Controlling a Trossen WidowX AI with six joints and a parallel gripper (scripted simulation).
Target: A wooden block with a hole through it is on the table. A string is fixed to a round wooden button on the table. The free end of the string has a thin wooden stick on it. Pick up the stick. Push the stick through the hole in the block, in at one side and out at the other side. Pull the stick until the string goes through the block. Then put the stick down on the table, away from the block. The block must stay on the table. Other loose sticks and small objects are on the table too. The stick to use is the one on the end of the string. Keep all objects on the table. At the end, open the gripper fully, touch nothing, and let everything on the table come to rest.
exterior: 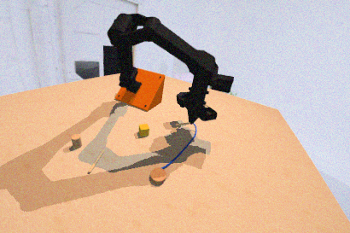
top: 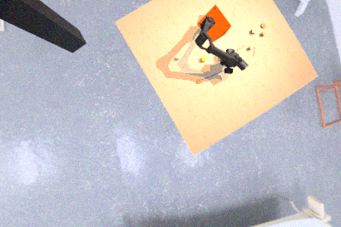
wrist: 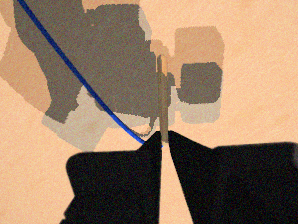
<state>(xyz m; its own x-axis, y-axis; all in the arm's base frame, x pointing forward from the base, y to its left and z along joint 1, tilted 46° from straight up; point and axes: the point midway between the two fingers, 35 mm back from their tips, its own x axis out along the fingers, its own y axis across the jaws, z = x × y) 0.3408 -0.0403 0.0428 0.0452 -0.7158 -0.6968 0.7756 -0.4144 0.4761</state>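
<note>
Right now the yellow wooden block is 130 mm behind my gripper tip, 140 mm to the right of it and 10 mm below it. The rest, counted from my gripper tip: loose stick: 150 mm behind, 320 mm to the right, 20 mm below; then round wooden button: 260 mm to the right, 20 mm below; then short wooden cylinder: 240 mm behind, 310 mm to the right, 10 mm below.
</note>
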